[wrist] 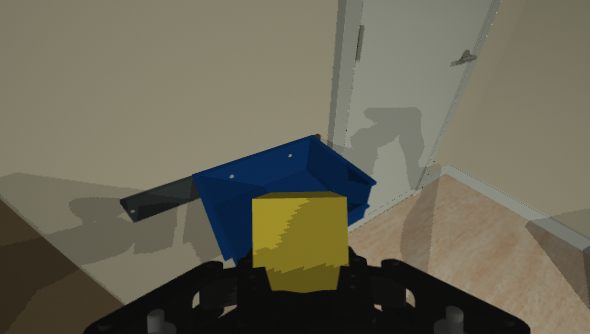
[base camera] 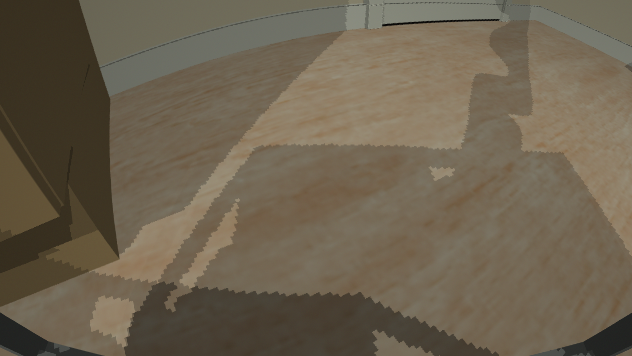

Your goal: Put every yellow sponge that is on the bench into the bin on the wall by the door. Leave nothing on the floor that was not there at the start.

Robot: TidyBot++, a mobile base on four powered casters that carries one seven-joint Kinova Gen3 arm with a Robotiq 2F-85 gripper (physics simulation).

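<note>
A yellow sponge is held in my gripper, which is shut on it, in the lower middle of the wrist view. The blue bin is on the wall beyond the sponge, beside the door. The sponge and the gripper hide part of the bin's front and inside. In the wrist view the bin looks tilted. The gap between the sponge and the bin cannot be told. The gripper, the sponge and the bin do not show in the base camera view.
A dark rail runs along the wall left of the bin. A brown wooden cabinet or bench side stands close at the left in the base camera view. The foot of the door and the baseboard are at the back. Shadows lie across the floor.
</note>
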